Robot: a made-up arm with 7 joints. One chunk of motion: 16 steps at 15 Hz.
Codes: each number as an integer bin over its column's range. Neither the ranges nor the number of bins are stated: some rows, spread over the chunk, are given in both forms.
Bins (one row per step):
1: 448 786 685 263 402 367 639
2: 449 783 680 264 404 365 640
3: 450 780 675 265 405 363 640
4: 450 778 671 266 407 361 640
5: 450 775 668 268 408 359 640
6: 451 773 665 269 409 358 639
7: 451 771 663 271 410 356 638
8: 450 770 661 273 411 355 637
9: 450 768 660 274 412 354 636
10: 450 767 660 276 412 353 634
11: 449 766 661 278 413 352 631
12: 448 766 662 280 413 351 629
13: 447 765 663 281 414 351 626
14: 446 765 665 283 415 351 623
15: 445 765 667 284 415 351 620
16: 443 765 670 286 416 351 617
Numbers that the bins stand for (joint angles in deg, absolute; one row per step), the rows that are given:
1: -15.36 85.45 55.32 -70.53 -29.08 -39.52 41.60
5: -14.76 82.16 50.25 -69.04 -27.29 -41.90 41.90
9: -14.76 80.08 47.87 -67.25 -26.10 -43.39 40.71
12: -15.36 79.48 48.46 -65.46 -25.80 -44.29 38.62
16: -16.85 79.18 50.85 -63.67 -24.90 -44.29 35.04
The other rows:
2: -15.06 84.55 53.83 -70.24 -28.48 -40.11 41.90
3: -14.76 83.66 52.34 -69.94 -28.18 -40.71 41.90
4: -14.76 83.06 51.15 -69.64 -27.59 -41.31 41.90
6: -14.46 81.57 49.36 -68.74 -26.99 -42.20 41.60
7: -14.46 80.97 48.76 -68.15 -26.69 -42.80 41.31
8: -14.76 80.67 48.17 -67.55 -26.39 -43.10 41.01
10: -14.76 79.78 47.87 -66.66 -26.10 -43.69 40.11
11: -15.06 79.48 48.17 -66.06 -25.80 -43.99 39.22
13: -15.66 79.18 48.76 -65.17 -25.50 -44.29 37.73
14: -15.96 79.18 49.36 -64.57 -25.20 -44.29 36.83
15: -16.25 79.18 49.95 -64.27 -25.20 -44.29 35.94

